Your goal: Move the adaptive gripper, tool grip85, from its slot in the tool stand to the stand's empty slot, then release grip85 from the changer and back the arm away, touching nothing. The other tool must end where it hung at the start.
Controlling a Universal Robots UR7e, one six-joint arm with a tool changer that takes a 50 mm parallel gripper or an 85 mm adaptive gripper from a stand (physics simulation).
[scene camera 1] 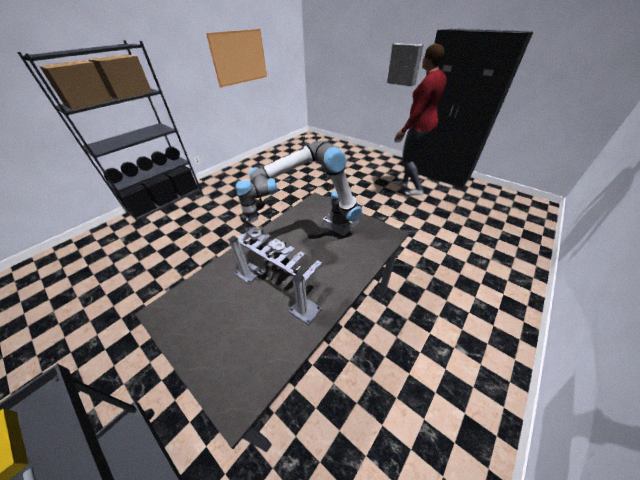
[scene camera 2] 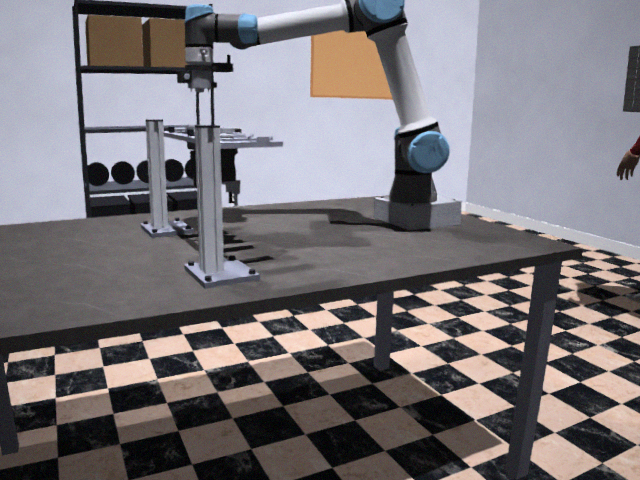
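Pixels of known places: end effector, tool point: [scene camera 2: 199, 88]; arm's base, origin of the base link: [scene camera 1: 339, 217] [scene camera 2: 413, 199].
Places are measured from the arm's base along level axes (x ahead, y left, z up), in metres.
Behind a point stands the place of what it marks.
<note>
The arm's wrist [scene camera 1: 248, 204] {x 0.664, y -0.031, z 0.448 m} [scene camera 2: 199, 51] {x 0.653, y -0.032, z 0.424 m} ends in the bare changer [scene camera 2: 200, 80], upright above the far-left slot of the tool stand [scene camera 1: 301, 294] {x 0.707, y 0.377, z 0.141 m} [scene camera 2: 208, 206] {x 0.703, y 0.376, z 0.083 m}, with a gap between them. No tool hangs from it. One tool [scene camera 1: 253, 235] {x 0.671, y -0.058, z 0.228 m} sits in that slot; in the scene camera 2 view the near post mostly hides it. A second tool [scene camera 1: 276, 245] {x 0.624, y 0.089, z 0.217 m} [scene camera 2: 228, 166] {x 0.614, y 0.141, z 0.136 m} hangs in the middle slot, fingers down. The slot at the right end in the scene camera 1 view is empty. I cannot tell which tool is grip85, nor its finger opening.
The stand's two posts are bolted to the dark table [scene camera 1: 222, 351] {x 1.120, y 0.228, z -0.072 m} [scene camera 2: 103, 279] {x 0.921, y 0.311, z -0.072 m}. The robot base [scene camera 1: 339, 224] {x 0.059, y 0.050, z 0.001 m} [scene camera 2: 417, 212] {x 0.046, y 0.106, z -0.019 m} stands at the back. A person in red [scene camera 1: 426, 105] is on the floor beyond the table, near a black cabinet [scene camera 1: 473, 98]. A shelf rack [scene camera 2: 80, 113] stands behind.
</note>
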